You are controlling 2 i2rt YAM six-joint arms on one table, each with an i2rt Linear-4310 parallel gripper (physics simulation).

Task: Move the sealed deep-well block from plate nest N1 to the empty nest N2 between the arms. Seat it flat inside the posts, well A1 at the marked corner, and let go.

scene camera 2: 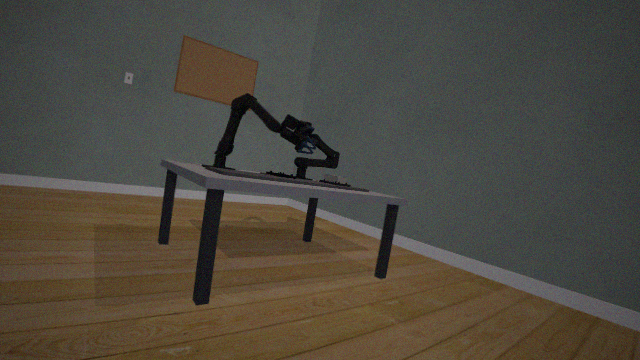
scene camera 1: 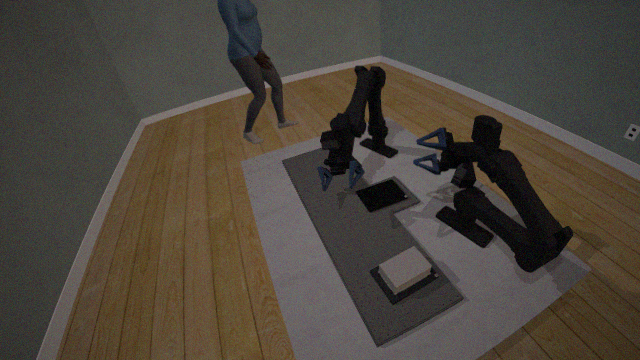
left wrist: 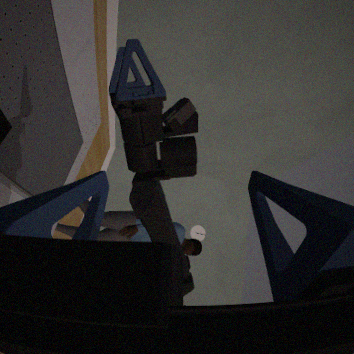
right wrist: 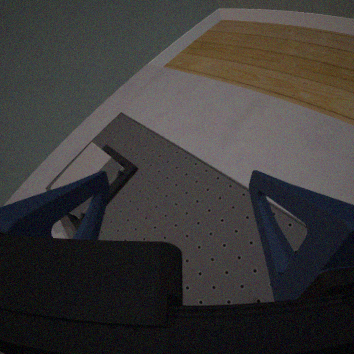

Observation:
My left gripper is open and holds nothing. My right gripper is open and holds nothing. Also in view: a pale block and a grey perforated plate.
My left gripper is seen too in the left wrist view. My right gripper is seen too in the left wrist view and in the right wrist view.

